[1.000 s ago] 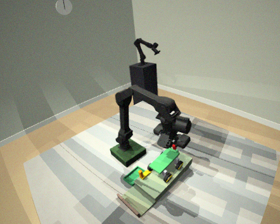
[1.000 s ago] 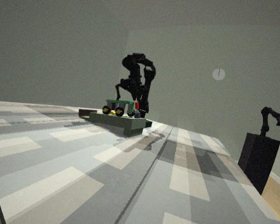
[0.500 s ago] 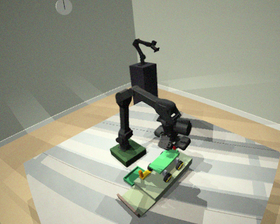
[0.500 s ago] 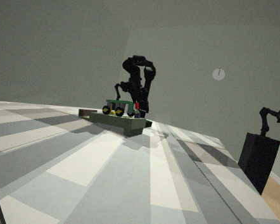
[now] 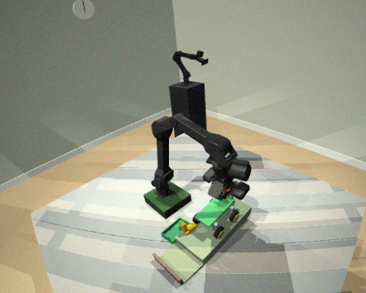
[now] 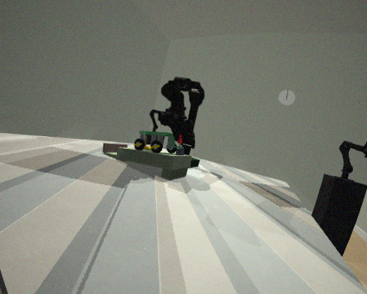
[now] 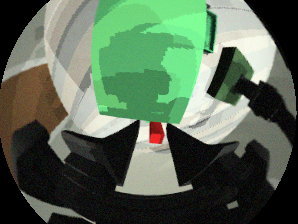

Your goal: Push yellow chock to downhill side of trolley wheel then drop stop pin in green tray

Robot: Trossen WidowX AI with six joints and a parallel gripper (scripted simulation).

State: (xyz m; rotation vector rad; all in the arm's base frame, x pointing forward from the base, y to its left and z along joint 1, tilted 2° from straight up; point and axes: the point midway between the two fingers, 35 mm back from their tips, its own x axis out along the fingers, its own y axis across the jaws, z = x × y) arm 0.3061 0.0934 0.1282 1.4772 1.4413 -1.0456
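My gripper tip is now 10 mm above the red-headed stop pin. Also, from my gripper tip: yellow chock 40 mm behind, 190 mm to the right, 60 mm below; then ramp 20 mm ahead, 110 mm to the right, 90 mm below; then green-topped trolley 20 mm ahead, 100 mm to the right, 30 mm below.
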